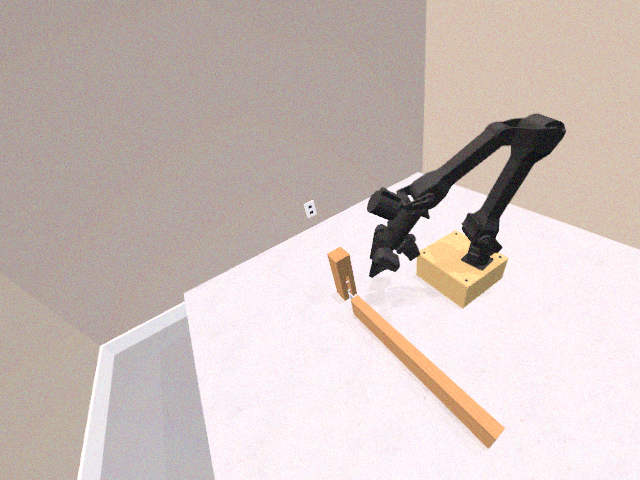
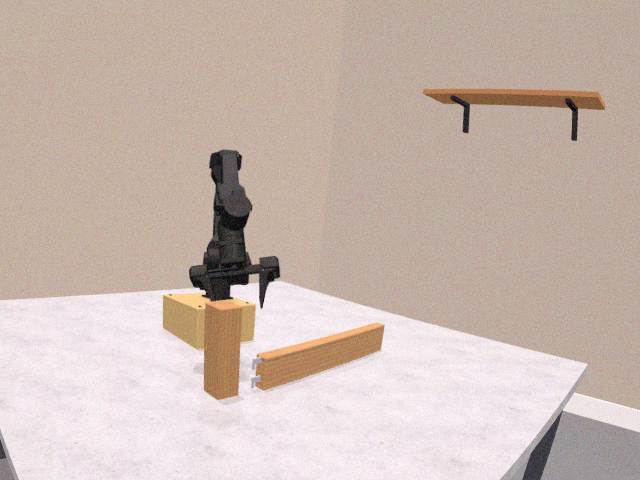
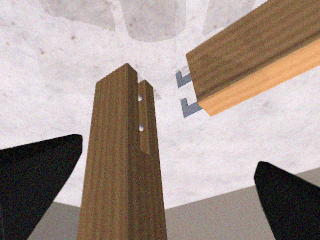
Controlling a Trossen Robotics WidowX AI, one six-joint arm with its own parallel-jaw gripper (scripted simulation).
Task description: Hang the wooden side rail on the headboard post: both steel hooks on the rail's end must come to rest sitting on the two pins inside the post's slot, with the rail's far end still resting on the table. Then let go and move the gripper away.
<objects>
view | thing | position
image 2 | gripper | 238, 310
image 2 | long wooden side rail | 286, 364
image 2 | wooden headboard post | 223, 321
</objects>
